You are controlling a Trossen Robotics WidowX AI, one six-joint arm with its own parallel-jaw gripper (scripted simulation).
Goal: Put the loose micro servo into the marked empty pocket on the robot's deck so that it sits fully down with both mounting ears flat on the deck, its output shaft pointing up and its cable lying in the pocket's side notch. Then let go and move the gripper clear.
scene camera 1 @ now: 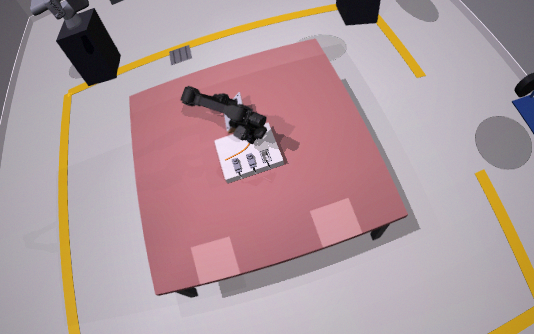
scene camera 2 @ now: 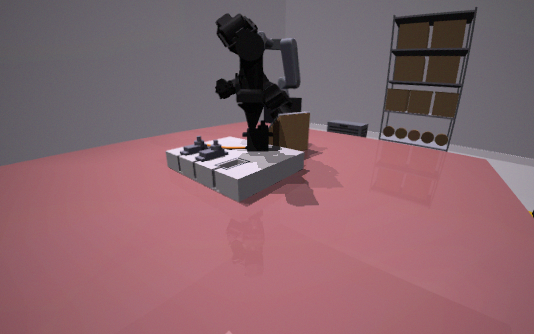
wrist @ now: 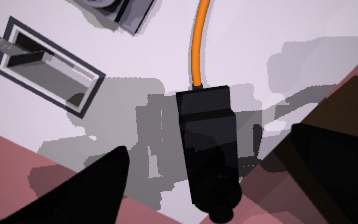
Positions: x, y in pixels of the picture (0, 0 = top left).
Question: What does my gripper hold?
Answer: Nothing.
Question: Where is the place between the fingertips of my gripper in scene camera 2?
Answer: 252, 129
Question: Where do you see a white deck block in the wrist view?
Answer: At 135, 106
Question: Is my gripper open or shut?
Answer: Open.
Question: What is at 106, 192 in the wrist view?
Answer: My gripper.
